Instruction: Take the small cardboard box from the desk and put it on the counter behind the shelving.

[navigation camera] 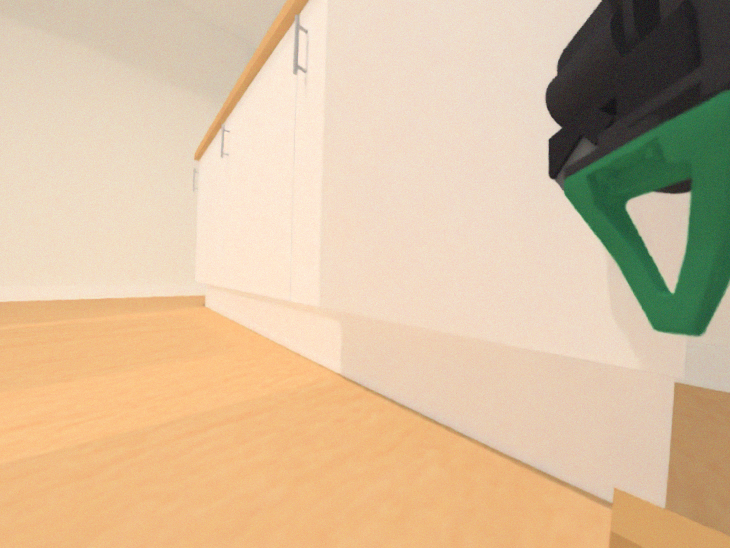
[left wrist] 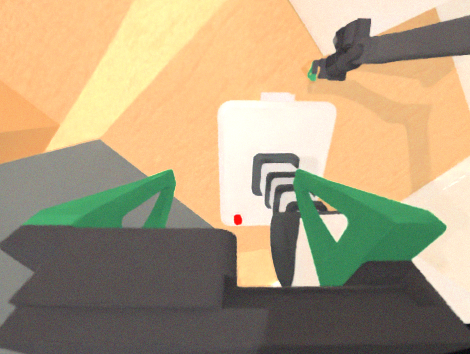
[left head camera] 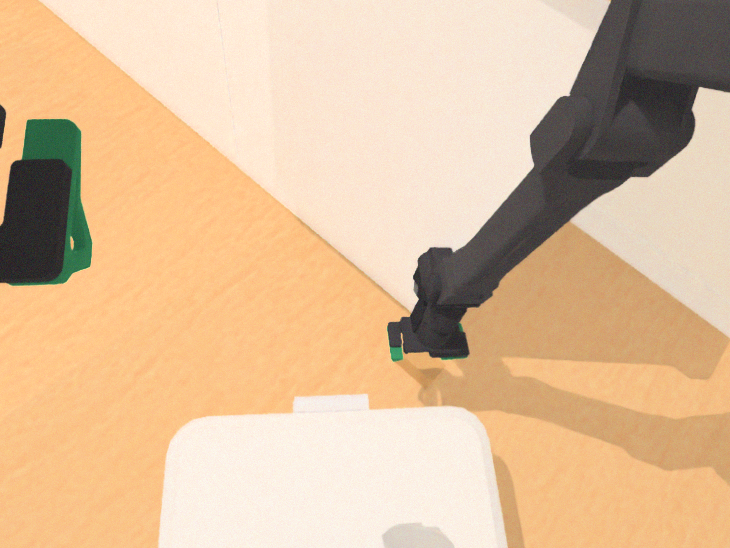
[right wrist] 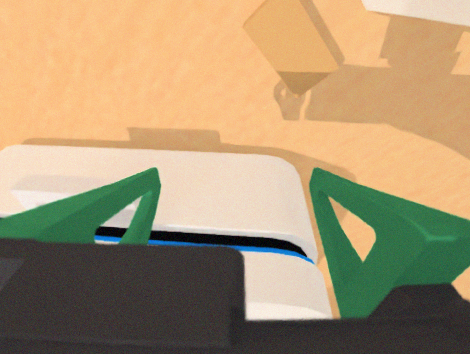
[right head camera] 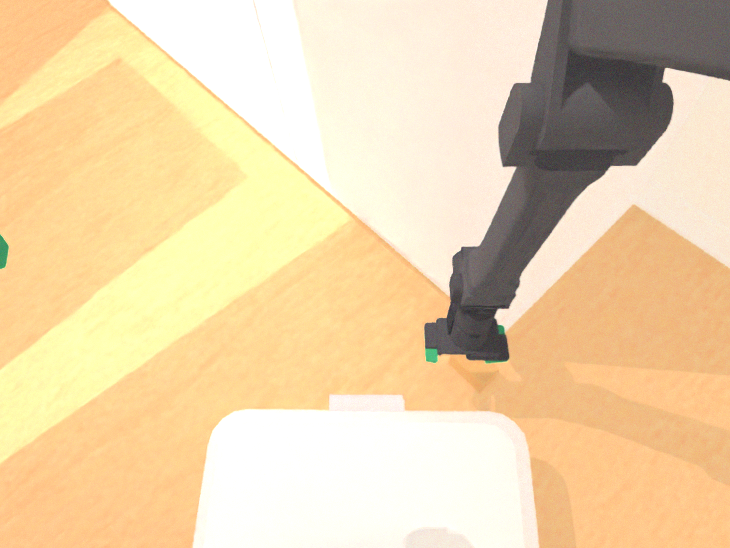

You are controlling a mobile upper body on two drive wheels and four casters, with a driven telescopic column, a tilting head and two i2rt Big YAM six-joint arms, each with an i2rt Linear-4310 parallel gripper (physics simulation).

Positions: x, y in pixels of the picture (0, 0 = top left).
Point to a white counter cabinet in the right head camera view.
396, 116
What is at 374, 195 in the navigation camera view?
A white counter cabinet.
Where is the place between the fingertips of my left gripper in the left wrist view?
At 234, 176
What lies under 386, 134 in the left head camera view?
A white counter cabinet.
